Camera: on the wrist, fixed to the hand. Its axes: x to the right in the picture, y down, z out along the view.
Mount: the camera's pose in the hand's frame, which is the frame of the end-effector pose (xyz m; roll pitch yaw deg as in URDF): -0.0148 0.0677 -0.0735 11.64 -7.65 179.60
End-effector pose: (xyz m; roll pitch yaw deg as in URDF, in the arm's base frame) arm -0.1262 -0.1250 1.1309 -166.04 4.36 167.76
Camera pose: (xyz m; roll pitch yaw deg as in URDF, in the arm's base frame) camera -0.0982 -0.0457 1.1869 177.67 3.16 -13.70
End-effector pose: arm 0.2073 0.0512 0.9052 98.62 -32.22 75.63
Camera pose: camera 0.1333 0.0143 0.9633 -82.14 32.65 -95.31
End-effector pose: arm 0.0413 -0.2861 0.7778 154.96 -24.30 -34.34
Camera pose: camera -0.0193 -0.2813 0.8585 -141.40 31.00 149.85
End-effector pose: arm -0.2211 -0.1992 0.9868 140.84 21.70 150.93
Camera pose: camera -0.2384 -0.1826 1.0849 -130.95 -15.94 -23.73
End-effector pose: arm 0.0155 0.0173 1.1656 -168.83 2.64 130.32
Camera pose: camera 0.0848 0.0603 1.2252 -179.58 4.94 -50.77
